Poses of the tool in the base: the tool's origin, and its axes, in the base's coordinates. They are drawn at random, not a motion.
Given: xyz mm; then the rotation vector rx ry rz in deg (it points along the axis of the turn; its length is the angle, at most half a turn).
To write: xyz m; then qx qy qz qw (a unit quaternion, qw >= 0). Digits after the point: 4 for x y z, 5 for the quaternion.
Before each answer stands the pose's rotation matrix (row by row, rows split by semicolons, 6 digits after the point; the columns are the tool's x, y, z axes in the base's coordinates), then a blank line. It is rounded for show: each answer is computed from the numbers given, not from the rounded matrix.
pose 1, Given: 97.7 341.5 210.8 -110.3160 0.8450 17.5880
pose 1, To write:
0.965964 -0.156503 -0.205961; 0.136037 -0.369870 0.919070; -0.220016 -0.915807 -0.335991

0.0977 0.3415 0.2108 -0.81729 0.00626 0.13030 0.56127
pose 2, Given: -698.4 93.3 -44.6 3.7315 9.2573 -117.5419
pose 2, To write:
-0.467461 0.883714 0.023013; -0.876421 -0.459885 -0.142800; -0.115611 -0.086922 0.989484

-0.6984 0.0933 -0.0446 0.02711 0.06725 -0.85394 0.51530
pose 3, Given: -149.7 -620.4 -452.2 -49.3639 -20.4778 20.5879
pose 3, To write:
0.881916 -0.160846 -0.443117; 0.443973 0.599388 0.666050; 0.158467 -0.784132 0.600021

-0.1497 -0.6204 -0.4522 -0.41307 -0.17136 0.17228 0.87769
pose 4, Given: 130.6 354.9 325.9 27.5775 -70.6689 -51.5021
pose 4, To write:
0.063636 0.322803 -0.944325; -0.800103 0.582061 0.145051; 0.596477 0.746327 0.295315

0.1306 0.3549 0.3259 0.21579 -0.55297 -0.40299 0.69660
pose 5, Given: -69.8 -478.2 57.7 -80.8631 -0.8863 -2.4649
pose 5, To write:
0.999117 0.039302 0.014820; -0.020865 0.158164 0.987192; 0.036454 -0.986630 0.158845

-0.0698 -0.4782 0.0577 -0.64848 -0.00711 -0.01977 0.76094
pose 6, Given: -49.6 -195.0 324.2 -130.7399 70.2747 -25.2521
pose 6, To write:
0.539793 -0.675837 0.501864; -0.840695 -0.463314 0.280308; 0.043078 -0.573222 -0.818267

-0.0496 -0.1950 0.3242 -0.83985 0.45143 -0.16221 0.25407
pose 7, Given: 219.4 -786.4 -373.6 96.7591 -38.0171 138.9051
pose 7, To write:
-0.373536 -0.334246 0.865304; -0.152984 -0.897854 -0.412860; 0.914913 -0.286596 0.284247

0.2194 -0.7864 -0.3736 0.55679 -0.21877 0.79932 0.05669
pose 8, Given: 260.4 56.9 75.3 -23.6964 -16.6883 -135.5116
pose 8, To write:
-0.698672 0.683023 0.212926; -0.610954 -0.724461 0.319203; 0.372280 0.092930 0.923456

0.2604 0.0569 0.0753 -0.15995 -0.11264 -0.91468 0.35367
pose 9, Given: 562.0 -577.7 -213.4 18.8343 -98.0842 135.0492
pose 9, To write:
-0.953164 -0.297108 0.056608; 0.038075 -0.303546 -0.952056; 0.300047 -0.905310 0.300642

0.5620 -0.5777 -0.2134 0.11151 -0.58073 0.79959 0.10480
